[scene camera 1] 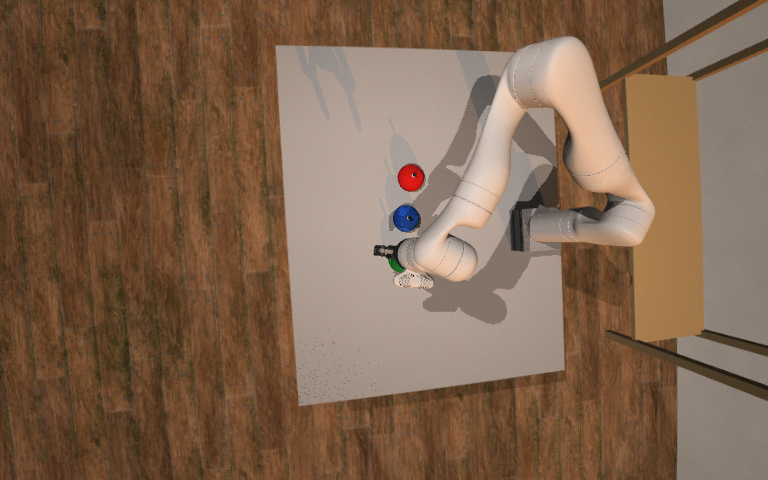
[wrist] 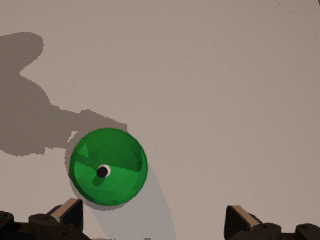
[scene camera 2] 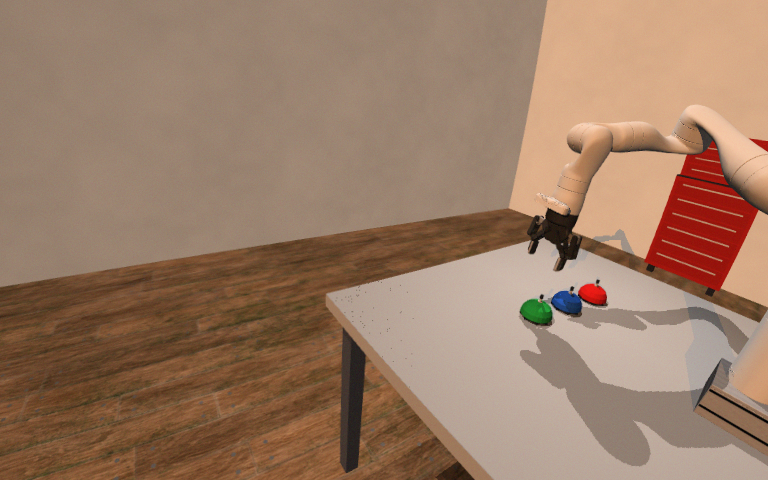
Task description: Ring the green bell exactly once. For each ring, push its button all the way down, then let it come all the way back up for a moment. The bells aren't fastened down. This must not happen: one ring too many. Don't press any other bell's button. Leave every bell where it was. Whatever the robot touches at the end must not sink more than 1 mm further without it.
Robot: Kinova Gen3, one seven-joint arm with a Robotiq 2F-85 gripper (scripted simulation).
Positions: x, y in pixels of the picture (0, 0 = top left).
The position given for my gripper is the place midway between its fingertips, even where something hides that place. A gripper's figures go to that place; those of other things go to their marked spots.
Scene:
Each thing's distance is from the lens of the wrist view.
my gripper [wrist: 154, 220]: 0.16 m
green bell [wrist: 123, 156]: 0.25 m

